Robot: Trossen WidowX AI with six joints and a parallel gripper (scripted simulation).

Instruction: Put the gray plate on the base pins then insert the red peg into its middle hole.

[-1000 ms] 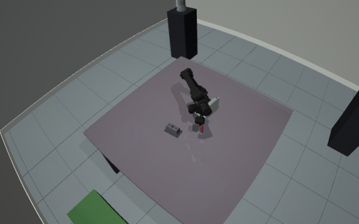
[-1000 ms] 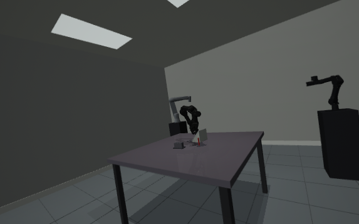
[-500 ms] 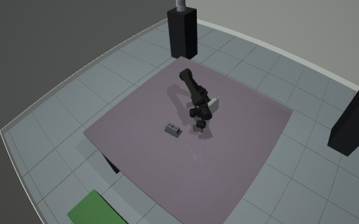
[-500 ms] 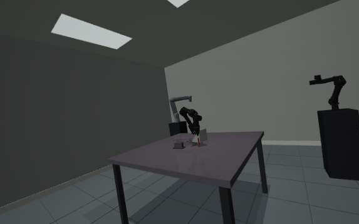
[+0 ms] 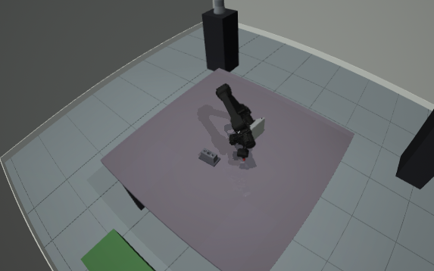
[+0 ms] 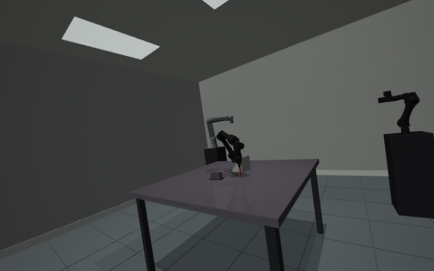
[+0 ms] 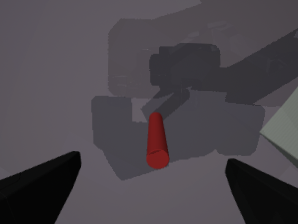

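Right now the red peg is 40 mm below my gripper tip. The rest, counted from my gripper tip: gray plate (180 mm to the right, 120 mm ahead, 40 mm below); gray base block (180 mm to the right, 120 mm ahead, 70 mm below).
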